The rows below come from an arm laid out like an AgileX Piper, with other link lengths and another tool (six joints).
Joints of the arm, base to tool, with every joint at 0 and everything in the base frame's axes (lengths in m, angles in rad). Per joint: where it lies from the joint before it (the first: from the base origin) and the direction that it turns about. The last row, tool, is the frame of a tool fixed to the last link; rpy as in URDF.
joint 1: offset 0 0 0.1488 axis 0 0 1
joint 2: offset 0 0 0 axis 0 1 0
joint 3: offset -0.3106 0 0.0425 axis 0 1 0
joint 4: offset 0.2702 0 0.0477 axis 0.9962 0 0.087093
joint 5: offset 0 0 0 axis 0 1 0
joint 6: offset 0.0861 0 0.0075 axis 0.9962 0 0.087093
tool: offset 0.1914 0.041 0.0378 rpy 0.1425 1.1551 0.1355
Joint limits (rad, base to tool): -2.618..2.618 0..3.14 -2.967..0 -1.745..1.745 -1.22..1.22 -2.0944..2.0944
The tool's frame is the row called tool.
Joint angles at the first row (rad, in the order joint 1, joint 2, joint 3, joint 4, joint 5, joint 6):
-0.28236 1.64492 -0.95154 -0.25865 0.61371 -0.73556
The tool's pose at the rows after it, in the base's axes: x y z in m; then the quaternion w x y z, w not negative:
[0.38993 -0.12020 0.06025 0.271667 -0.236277 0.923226 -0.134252]
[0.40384 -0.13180 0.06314 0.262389 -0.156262 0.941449 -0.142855]
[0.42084 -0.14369 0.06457 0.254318 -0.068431 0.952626 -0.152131]
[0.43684 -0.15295 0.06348 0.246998 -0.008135 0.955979 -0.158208]
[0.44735 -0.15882 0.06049 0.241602 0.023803 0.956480 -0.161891]
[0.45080 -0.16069 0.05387 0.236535 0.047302 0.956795 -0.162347]
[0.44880 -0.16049 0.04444 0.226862 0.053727 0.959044 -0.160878]
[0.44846 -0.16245 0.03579 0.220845 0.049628 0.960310 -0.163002]
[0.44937 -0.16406 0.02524 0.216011 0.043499 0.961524 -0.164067]
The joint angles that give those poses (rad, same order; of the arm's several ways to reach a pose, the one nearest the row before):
-0.27819 1.66847 -1.02312 -0.30426 0.65653 -0.56320
-0.27818 1.72418 -1.11346 -0.32488 0.73747 -0.39667
-0.27819 1.78988 -1.21366 -0.33552 0.81678 -0.22497
-0.27818 1.85376 -1.30547 -0.33660 0.87744 -0.11396
-0.27819 1.89943 -1.36516 -0.33750 0.91129 -0.05527
-0.27820 1.92617 -1.38377 -0.33645 0.92100 -0.00901
-0.27818 1.94642 -1.38452 -0.33645 0.92421 0.00540
-0.27818 1.96628 -1.38448 -0.34795 0.91638 0.00813
-0.27819 1.99081 -1.38450 -0.35885 0.90134 0.00813

